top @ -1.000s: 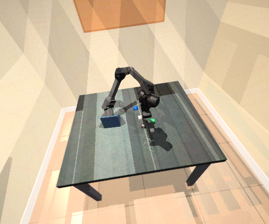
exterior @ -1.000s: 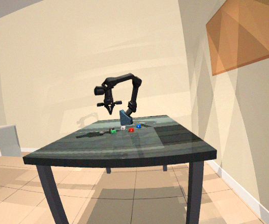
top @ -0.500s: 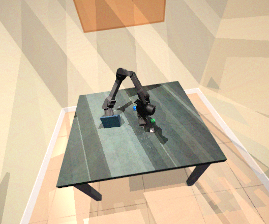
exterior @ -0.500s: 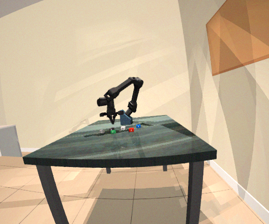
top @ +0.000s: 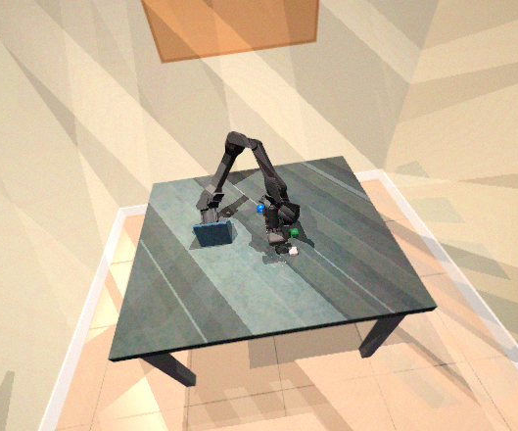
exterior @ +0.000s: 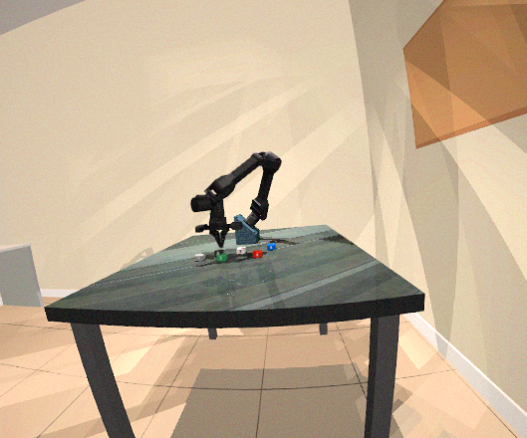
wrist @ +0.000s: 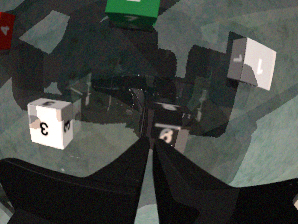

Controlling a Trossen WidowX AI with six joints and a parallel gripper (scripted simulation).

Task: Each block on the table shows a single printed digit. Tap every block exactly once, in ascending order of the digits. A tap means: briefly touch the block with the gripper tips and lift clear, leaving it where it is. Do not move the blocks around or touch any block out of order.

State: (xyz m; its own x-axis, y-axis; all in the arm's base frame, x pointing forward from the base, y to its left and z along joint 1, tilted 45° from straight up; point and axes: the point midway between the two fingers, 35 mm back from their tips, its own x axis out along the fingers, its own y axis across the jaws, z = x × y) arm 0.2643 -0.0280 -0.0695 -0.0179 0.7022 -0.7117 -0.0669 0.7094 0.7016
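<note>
The dark grey block is 10 mm to the right of my gripper tip and 20 mm below it. From my gripper tip the other things lie so: light grey block: 70 mm ahead, 70 mm to the right, 20 mm below; then white block: 10 mm behind, 80 mm to the left, 20 mm below; then green block: 90 mm ahead, 30 mm to the left, 20 mm below.
</note>
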